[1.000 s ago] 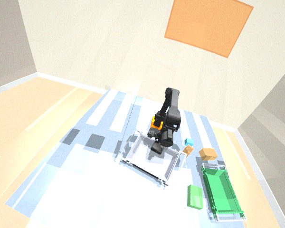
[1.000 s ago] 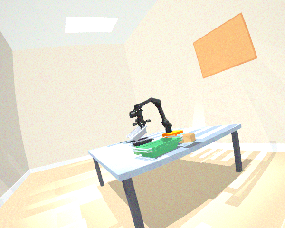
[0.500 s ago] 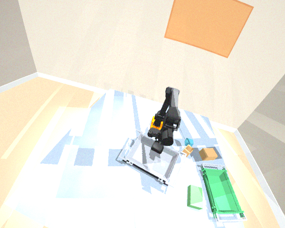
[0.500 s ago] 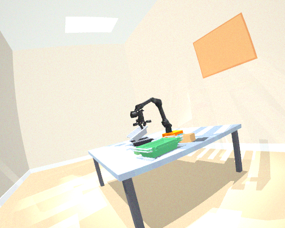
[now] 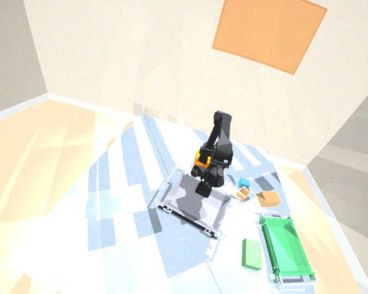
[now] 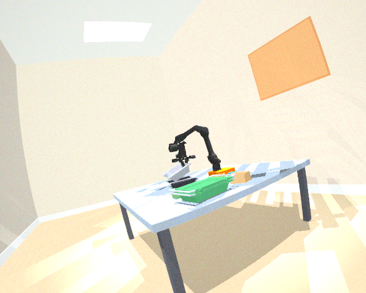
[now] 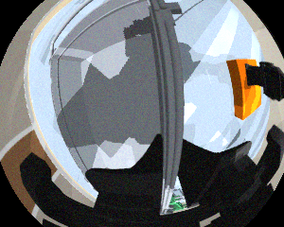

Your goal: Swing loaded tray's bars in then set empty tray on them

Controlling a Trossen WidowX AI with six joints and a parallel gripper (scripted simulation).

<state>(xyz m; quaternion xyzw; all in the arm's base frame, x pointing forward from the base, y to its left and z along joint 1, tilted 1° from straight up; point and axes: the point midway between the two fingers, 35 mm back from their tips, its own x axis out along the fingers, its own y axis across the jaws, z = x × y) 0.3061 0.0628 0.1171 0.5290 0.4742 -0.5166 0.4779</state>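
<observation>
Now: gripper tip 8 cm short of the clear tray and 1 cm to the left of it. Round my gripper tip: green block 33 cm to the left, 16 cm ahead, 11 cm below; then tan wedge 43 cm to the left, 21 cm behind, 10 cm below; then cyan block 27 cm behind, 25 cm to the left, 11 cm below.
</observation>
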